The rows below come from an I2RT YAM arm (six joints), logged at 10 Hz.
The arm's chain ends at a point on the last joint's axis. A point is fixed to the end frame.
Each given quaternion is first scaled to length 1.
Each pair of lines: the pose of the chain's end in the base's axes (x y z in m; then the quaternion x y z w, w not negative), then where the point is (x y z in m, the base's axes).
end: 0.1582 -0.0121 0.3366 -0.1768 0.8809 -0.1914 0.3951
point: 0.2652 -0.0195 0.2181
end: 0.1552 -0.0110 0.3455 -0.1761 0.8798 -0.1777 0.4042
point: 0.2637 -0.0137 0.2282
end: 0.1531 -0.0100 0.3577 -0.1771 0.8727 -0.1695 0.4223
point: 0.2656 -0.0088 0.2442
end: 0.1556 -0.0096 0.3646 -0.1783 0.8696 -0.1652 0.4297
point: 0.2696 -0.0064 0.2526
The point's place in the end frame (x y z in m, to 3 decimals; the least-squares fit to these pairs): 0.011 0.033 0.156
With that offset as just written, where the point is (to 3 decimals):
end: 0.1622 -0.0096 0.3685 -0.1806 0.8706 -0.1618 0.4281
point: 0.276 -0.005 0.256
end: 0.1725 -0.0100 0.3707 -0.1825 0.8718 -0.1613 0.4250
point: 0.285 -0.006 0.257
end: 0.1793 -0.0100 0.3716 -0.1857 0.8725 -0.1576 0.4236
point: 0.291 -0.004 0.258
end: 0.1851 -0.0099 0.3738 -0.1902 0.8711 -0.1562 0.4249
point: 0.297 -0.003 0.260
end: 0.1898 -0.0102 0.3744 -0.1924 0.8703 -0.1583 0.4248
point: 0.302 -0.004 0.261
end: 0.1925 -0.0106 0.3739 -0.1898 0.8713 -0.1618 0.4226
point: 0.304 -0.006 0.260
